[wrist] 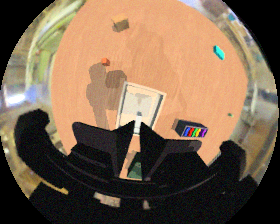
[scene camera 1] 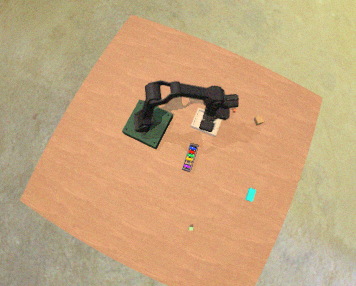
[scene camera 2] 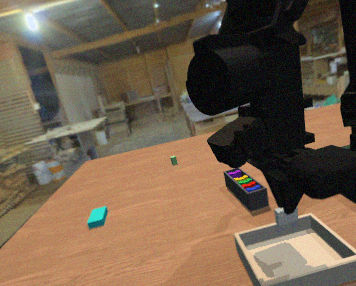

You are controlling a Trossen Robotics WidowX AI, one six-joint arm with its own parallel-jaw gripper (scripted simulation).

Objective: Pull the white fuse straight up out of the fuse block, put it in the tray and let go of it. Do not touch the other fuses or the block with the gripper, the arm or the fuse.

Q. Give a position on a grey tray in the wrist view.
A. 134, 97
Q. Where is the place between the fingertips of my gripper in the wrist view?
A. At 137, 123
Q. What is my gripper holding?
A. A white fuse.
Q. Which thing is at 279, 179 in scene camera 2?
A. My gripper.
